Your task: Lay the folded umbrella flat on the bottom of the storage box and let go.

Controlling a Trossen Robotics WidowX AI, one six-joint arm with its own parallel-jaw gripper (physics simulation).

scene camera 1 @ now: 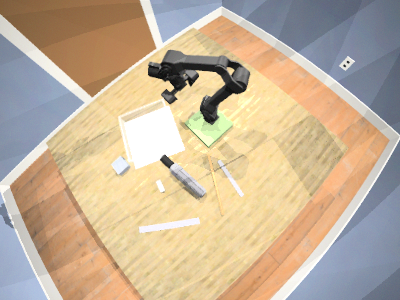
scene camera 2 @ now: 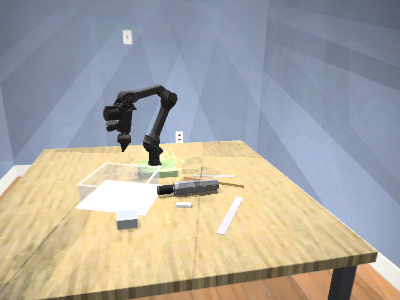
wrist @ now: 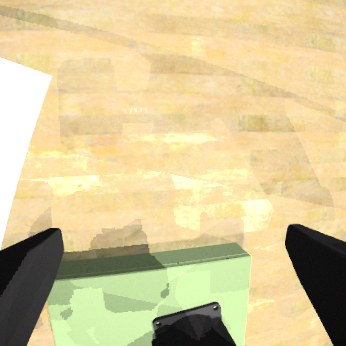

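Pixels of known places: gripper, between the fingertips: [scene camera 1: 183,92] [scene camera 2: 123,147] [wrist: 175,237]; arm's base, origin of its link: [scene camera 1: 211,117] [scene camera 2: 154,163] [wrist: 189,335].
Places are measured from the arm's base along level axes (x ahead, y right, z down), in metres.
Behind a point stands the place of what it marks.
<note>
The folded umbrella [scene camera 1: 187,181] {x 0.332, y -0.127, z -0.020 m} [scene camera 2: 196,187] {x 0.352, y -0.114, z -0.001 m}, grey with a black handle, lies on the table outside the storage box. Its handle end is close beside the box's near corner; whether they touch I cannot tell. The storage box [scene camera 1: 152,137] {x 0.279, y 0.185, z 0.029 m} [scene camera 2: 117,197] {x 0.396, y 0.225, z -0.025 m} has a white bottom and low, pale walls, and no object shows inside it. Part of its white bottom shows at the left edge of the wrist view. My gripper [scene camera 1: 180,87] {x 0.019, y 0.158, z -0.108 m} [scene camera 2: 124,147] {x 0.019, y 0.158, z -0.108 m} [wrist: 175,237] {x 0.019, y 0.158, z -0.108 m} is open and empty, high above the table near the arm's base and the box's back edge, well away from the umbrella.
A green base plate [scene camera 1: 209,139] {x 0.102, y -0.071, z 0.000 m} [wrist: 210,282] {x -0.026, y 0.054, z 0.000 m} carries the arm. A blue-grey block [scene camera 1: 120,165] {x 0.500, y 0.196, z -0.003 m} [scene camera 2: 127,220] {x 0.537, y 0.206, z 0.000 m} stands beside the box. A small white piece [scene camera 1: 160,186] {x 0.439, y -0.034, z 0.021 m}, a long white strip [scene camera 1: 170,225] {x 0.546, y -0.195, z 0.031 m}, a thin orange stick [scene camera 1: 216,185] {x 0.257, y -0.241, z 0.021 m} and a shorter white strip [scene camera 1: 231,178] {x 0.182, y -0.277, z 0.031 m} lie around the umbrella.
</note>
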